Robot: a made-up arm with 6 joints.
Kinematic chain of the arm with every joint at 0, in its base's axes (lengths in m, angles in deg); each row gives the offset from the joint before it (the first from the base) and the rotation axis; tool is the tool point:
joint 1: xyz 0 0 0.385 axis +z
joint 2: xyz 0 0 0 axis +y
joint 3: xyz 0 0 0.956 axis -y
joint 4: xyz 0 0 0 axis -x
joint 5: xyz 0.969 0 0 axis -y
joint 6: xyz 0 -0.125 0 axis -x
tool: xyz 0 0 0
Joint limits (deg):
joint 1: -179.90..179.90
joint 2: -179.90..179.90
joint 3: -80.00..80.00
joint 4: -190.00..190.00
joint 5: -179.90..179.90
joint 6: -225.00..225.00
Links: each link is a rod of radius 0.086 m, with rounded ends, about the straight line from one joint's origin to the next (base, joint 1, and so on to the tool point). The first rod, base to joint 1, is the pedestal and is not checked.
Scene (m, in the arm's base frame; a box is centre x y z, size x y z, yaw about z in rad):
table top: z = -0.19
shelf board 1: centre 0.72 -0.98 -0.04 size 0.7 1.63 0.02 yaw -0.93
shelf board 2: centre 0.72 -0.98 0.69 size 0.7 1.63 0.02 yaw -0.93
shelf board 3: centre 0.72 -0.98 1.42 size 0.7 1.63 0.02 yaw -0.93
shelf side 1: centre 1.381 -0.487 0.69 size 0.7 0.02 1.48 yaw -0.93
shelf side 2: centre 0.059 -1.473 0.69 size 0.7 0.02 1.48 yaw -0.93
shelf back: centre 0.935 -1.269 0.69 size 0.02 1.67 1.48 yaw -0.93
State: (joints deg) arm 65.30 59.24 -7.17 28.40 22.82 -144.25
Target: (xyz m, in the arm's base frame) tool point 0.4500 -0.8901 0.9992
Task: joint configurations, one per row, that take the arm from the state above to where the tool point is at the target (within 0.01 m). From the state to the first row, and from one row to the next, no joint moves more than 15 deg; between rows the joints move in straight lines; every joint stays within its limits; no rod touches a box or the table.
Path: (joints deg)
1: 60.01 45.97 -9.78 27.73 14.65 -141.20
2: 54.71 32.71 -12.39 27.06 6.47 -138.15
3: 49.42 19.44 -15.00 26.39 -1.70 -135.10
4: 44.12 6.17 -17.61 25.72 -9.88 -132.05
5: 38.83 -7.09 -20.22 25.04 -18.05 -129.00
6: 33.53 -20.36 -22.83 24.37 -26.23 -125.94
7: 20.67 -16.75 -22.17 23.96 -19.22 -128.56
8: 7.81 -13.15 -21.51 23.54 -12.22 -131.17
9: -5.05 -9.54 -20.86 23.12 -5.21 -133.79
10: -17.91 -5.93 -20.20 22.70 1.80 -136.40
11: -30.76 -2.33 -19.54 22.28 8.81 -139.02
12: -43.62 1.28 -18.88 21.87 15.81 -141.63
13: -56.48 4.89 -18.23 21.45 22.82 -144.25

